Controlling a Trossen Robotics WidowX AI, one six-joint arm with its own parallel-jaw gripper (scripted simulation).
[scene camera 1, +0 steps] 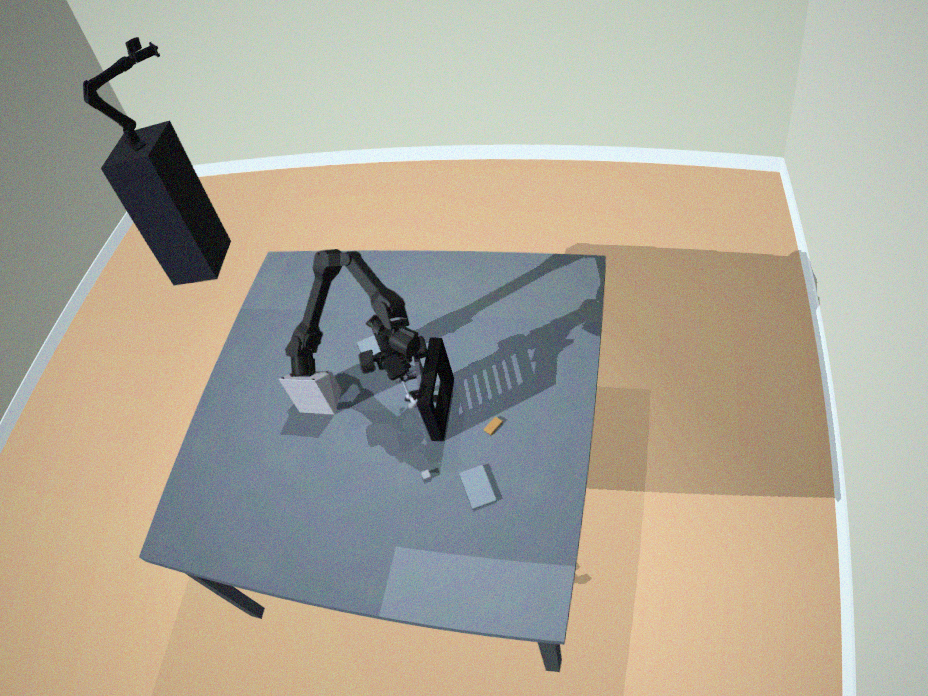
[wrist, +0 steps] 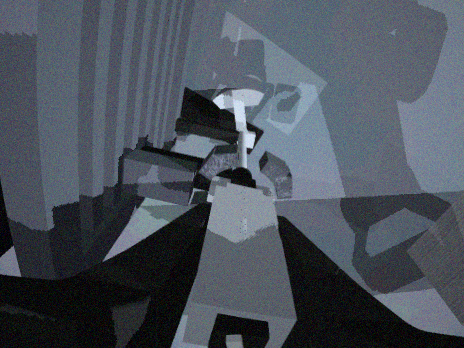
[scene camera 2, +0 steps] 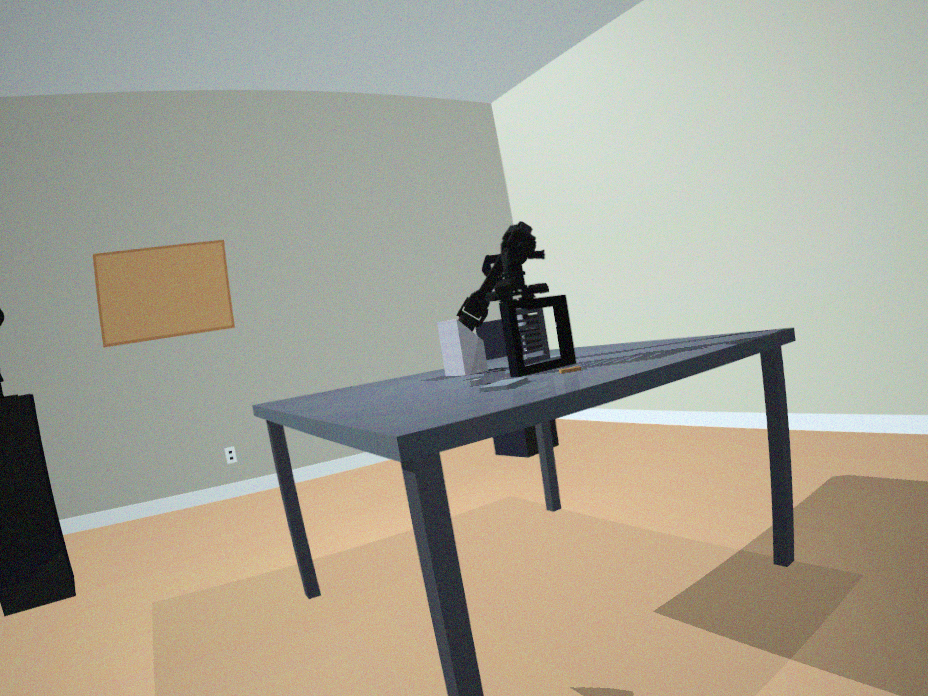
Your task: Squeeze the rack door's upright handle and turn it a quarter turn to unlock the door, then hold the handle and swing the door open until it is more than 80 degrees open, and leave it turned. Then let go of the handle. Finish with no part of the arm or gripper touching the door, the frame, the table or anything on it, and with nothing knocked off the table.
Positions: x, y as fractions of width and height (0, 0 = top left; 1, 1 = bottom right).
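My gripper: scene camera 1 (0.43, 0.54), scene camera 2 (0.56, 0.46), wrist view (0.52, 0.63).
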